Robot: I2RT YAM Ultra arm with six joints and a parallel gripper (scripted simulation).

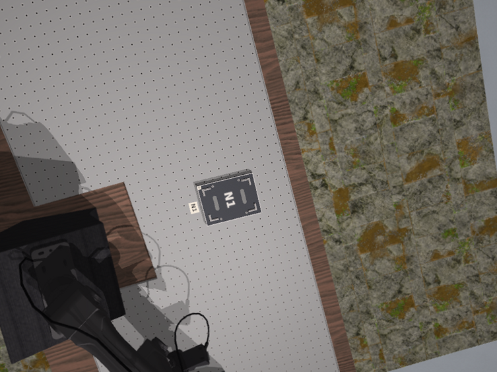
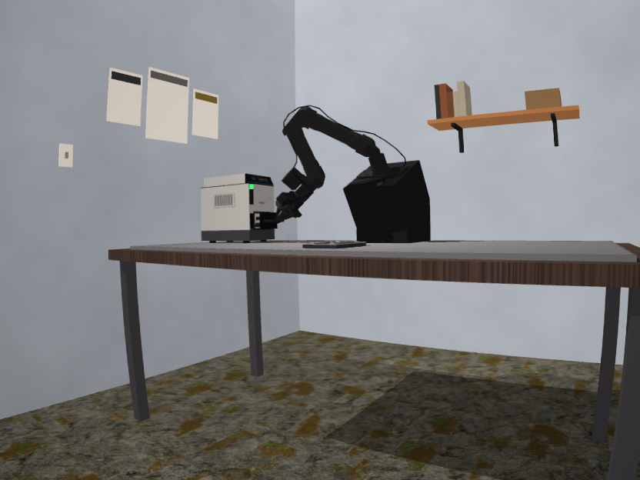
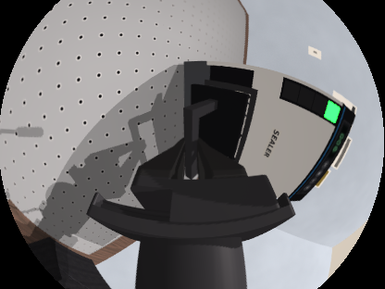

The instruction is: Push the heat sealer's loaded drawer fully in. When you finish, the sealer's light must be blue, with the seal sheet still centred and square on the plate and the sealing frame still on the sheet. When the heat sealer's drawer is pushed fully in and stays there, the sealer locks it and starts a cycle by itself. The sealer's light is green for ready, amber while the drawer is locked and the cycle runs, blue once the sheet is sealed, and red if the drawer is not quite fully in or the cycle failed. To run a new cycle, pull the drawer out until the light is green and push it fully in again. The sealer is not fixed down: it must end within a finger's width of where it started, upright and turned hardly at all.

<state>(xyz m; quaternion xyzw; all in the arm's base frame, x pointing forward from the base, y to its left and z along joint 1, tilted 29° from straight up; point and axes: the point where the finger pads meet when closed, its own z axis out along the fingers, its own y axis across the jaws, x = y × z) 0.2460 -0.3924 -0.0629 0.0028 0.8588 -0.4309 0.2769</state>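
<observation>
The sealer drawer lies 20 mm ahead of my hand, 100 mm to the right of it and 10 mm below it. From my hand the other things lie so: label tag: 100 mm ahead, 460 mm to the left, 90 mm below.
</observation>
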